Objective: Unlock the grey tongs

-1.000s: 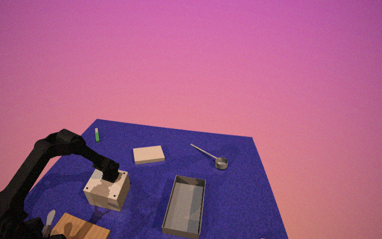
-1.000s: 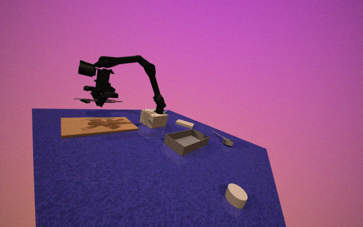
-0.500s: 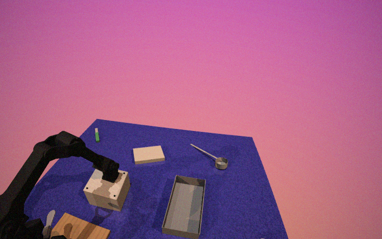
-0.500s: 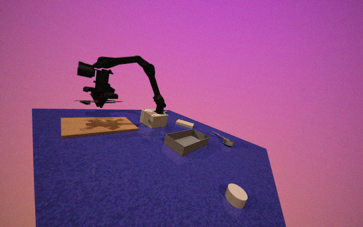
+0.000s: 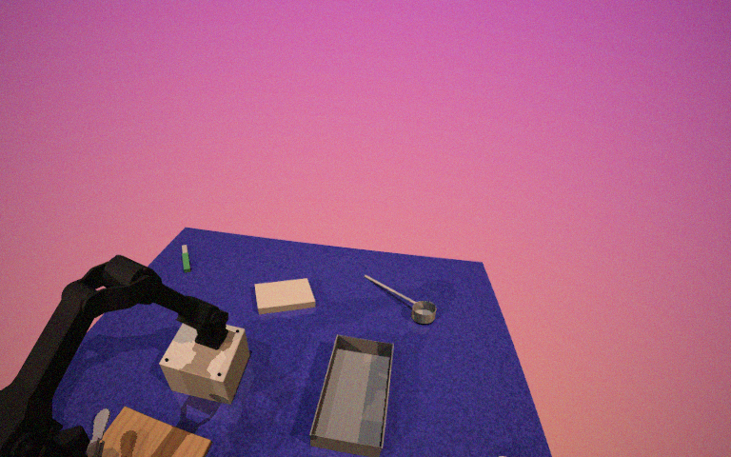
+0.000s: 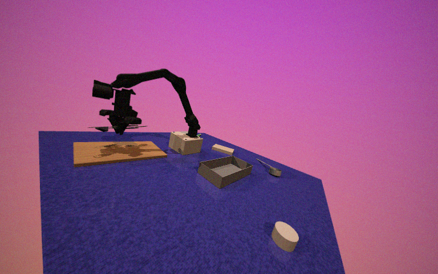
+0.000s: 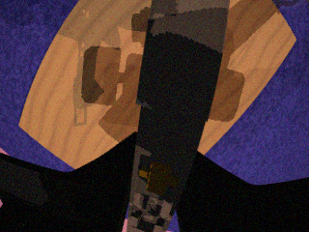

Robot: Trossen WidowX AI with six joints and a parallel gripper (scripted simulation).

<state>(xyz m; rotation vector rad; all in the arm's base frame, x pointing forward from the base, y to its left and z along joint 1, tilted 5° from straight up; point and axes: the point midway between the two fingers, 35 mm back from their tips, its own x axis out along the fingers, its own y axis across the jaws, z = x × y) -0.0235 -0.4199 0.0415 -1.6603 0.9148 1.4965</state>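
The wooden board lies 2 cm behind my gripper tip, 3 cm to the left of it and 9 cm below it. The rest, counted from my gripper tip: roasting tin: 39 cm ahead, 42 cm to the left, 7 cm below; beige block: 10 cm ahead, 73 cm to the left, 9 cm below; yellow lock: 4 cm above.
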